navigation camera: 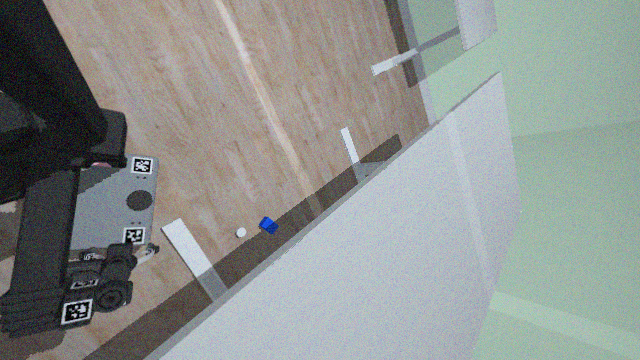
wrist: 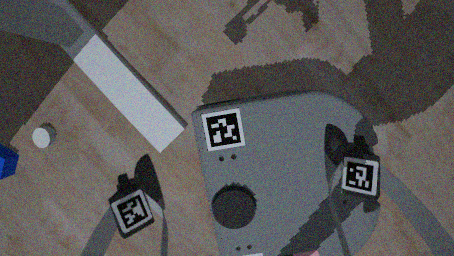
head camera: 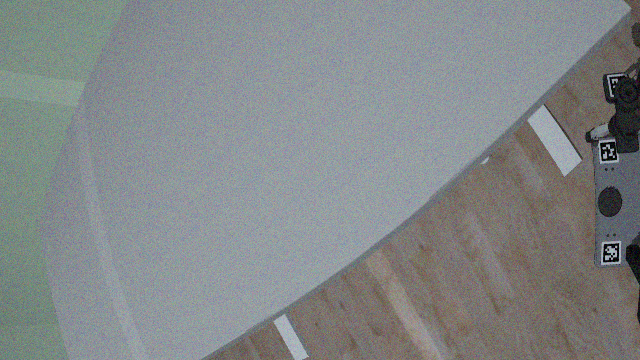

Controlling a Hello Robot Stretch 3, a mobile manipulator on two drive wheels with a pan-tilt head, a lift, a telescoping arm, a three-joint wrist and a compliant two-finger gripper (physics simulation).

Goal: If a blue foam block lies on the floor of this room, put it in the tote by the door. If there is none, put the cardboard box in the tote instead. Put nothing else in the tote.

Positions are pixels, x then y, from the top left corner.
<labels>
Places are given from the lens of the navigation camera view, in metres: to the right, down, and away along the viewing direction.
my gripper (navigation camera: 123,250): -0.57, 0.21, 0.66
pale green wall (navigation camera: 563,280): 0.95, 0.39, 0.89
</labels>
